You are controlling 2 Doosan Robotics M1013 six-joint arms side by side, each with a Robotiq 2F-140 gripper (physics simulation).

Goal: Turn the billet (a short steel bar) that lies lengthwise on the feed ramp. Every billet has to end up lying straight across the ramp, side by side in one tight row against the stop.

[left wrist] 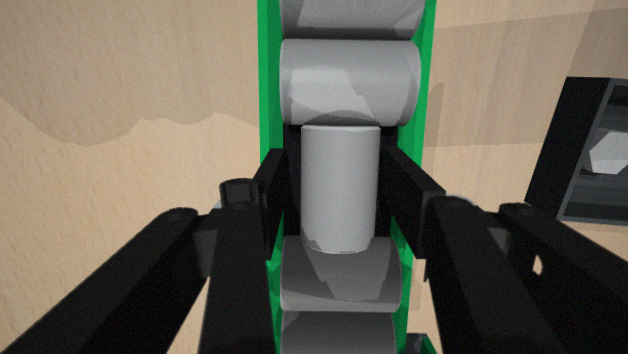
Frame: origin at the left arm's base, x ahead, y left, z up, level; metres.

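Seen in the pictures: left gripper, fingertip midpoint: [333, 171].
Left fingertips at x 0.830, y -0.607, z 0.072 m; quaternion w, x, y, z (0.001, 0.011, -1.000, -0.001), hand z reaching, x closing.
Observation:
A point is followed by its place in that frame.
The lengthwise billet [340, 187] {y -0.610, x 0.829, z 0.104 m}, a light grey cylinder, lies along the green feed ramp [270, 100] {y -0.645, x 0.865, z 0.068 m} in the middle of the left wrist view, between crosswise billets. One crosswise billet [350, 82] {y -0.655, x 0.826, z 0.098 m} lies above it in the view, with part of another [352, 15] {y -0.682, x 0.825, z 0.089 m} beyond. Below it lie a crosswise billet [341, 277] {y -0.564, x 0.827, z 0.108 m} and part of another [339, 332] {y -0.529, x 0.827, z 0.109 m}. My left gripper [333, 171] {y -0.607, x 0.830, z 0.072 m} is open, with one finger on each side of the lengthwise billet and a dark gap between billet and fingers. The stop cannot be made out. My right gripper does not show.
A black open-topped box [560, 145] {y -0.610, x 0.664, z 0.016 m} stands on the wooden table to the right of the ramp, with a light grey six-sided piece [611, 154] {y -0.604, x 0.629, z 0.020 m} inside. The ramp's green side walls run close beside my fingers. A small dark and green part [419, 344] {y -0.486, x 0.769, z 0.076 m} shows at the bottom edge.

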